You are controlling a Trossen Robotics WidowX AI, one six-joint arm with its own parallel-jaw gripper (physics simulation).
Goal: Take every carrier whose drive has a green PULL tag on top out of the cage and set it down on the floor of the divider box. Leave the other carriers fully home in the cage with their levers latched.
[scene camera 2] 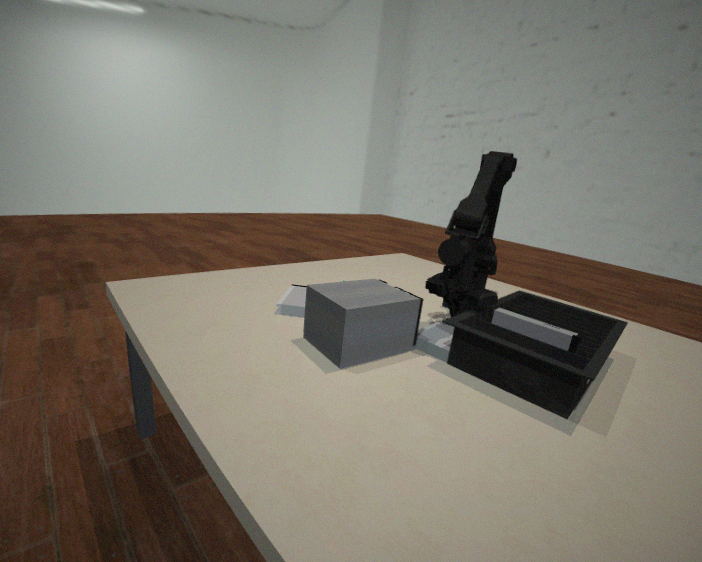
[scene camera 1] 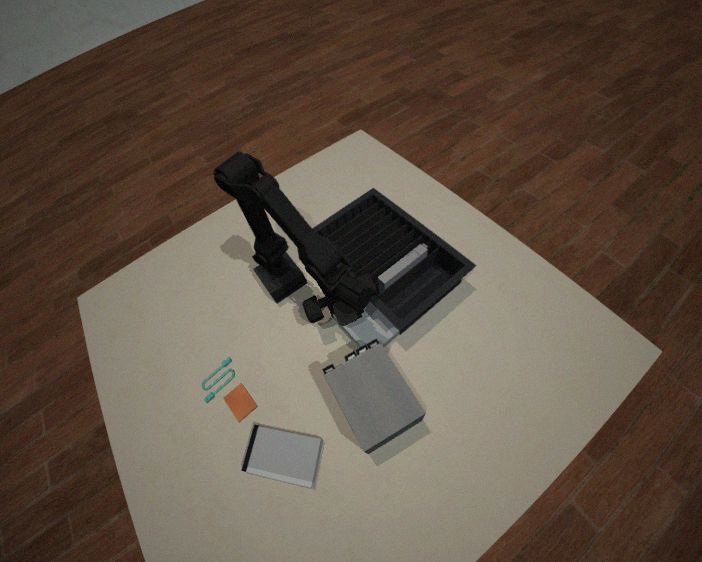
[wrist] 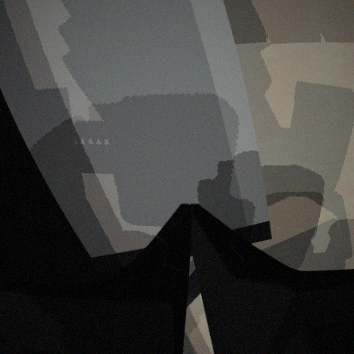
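Where they show: gripper, fingertip midpoint: [wrist: 188, 211]; arm's base, link origin: [scene camera 2: 474, 289] [scene camera 1: 277, 267].
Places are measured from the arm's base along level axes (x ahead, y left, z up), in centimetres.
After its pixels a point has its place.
The grey cage [scene camera 1: 374, 398] @(x 48.3, y 0.7, z 5.9 cm) [scene camera 2: 363, 321] @(x 52.8, y 7.9, z 2.9 cm) stands on the table. Several carrier fronts show along its edge, with a gap beside the leftmost; tags and latches cannot be made out. The black divider box [scene camera 1: 424, 225] @(x 17.8, y 41.3, z 3.3 cm) [scene camera 2: 509, 374] @(x 35.7, y 29.7, z -2.6 cm) holds one carrier [scene camera 1: 403, 266] @(x 25.6, y 26.9, z 5.0 cm) [scene camera 2: 532, 329] @(x 26.0, y 28.2, z 3.6 cm), upright on its long edge. Another grey carrier [scene camera 1: 371, 329] @(x 31.7, y 11.3, z -3.4 cm) [scene camera 2: 432, 341] @(x 35.8, y 12.1, z -3.4 cm) [wrist: 150, 60] @(x 29.7, y 9.3, z -3.4 cm) lies flat between cage and box; no green tag shows on it. My gripper [wrist: 188, 211] @(x 22.8, y 9.2, z -3.3 cm) is shut and empty, its tips over this carrier's dark front end in the wrist view. In scene camera 1 the arm hides the tips.
A grey and black flat unit [scene camera 1: 283, 456] @(x 45.1, y -23.5, z -3.4 cm) [scene camera 2: 291, 301] @(x 50.0, y -21.2, z -3.4 cm) lies on the table beyond the cage. An orange square [scene camera 1: 240, 402] @(x 27.0, y -27.5, z -5.5 cm) and a teal cable [scene camera 1: 219, 380] @(x 17.9, y -30.4, z -5.6 cm) lie near it. The arm's base [scene camera 1: 278, 281] @(x 4.6, y -1.9, z -0.1 cm) stands beside the divider box.
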